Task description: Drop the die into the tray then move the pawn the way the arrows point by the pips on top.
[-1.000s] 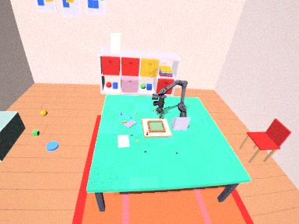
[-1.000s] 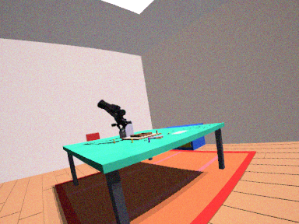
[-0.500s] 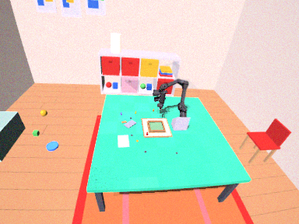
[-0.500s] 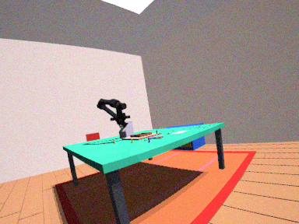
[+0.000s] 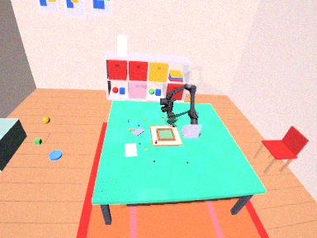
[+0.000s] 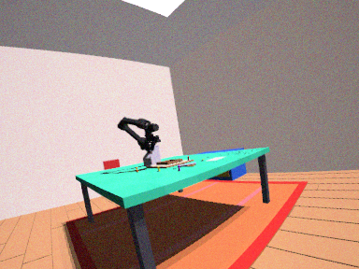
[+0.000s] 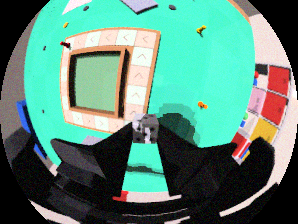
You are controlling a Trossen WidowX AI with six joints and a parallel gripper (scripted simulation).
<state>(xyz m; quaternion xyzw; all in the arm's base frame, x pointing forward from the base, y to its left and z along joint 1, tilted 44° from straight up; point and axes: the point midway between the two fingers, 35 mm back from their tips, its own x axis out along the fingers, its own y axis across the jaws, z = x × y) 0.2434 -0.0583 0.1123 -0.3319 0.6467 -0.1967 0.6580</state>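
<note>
The red pawn lies 26 cm to the left of my gripper tip, 12 cm ahead of it and 9 cm below it. Also, from my gripper tip: green dice tray (14 cm to the left, 11 cm below, 2 cm ahead); then die (right at my gripper tip); then grey card (29 cm ahead, 12 cm below, 10 cm to the left).
</note>
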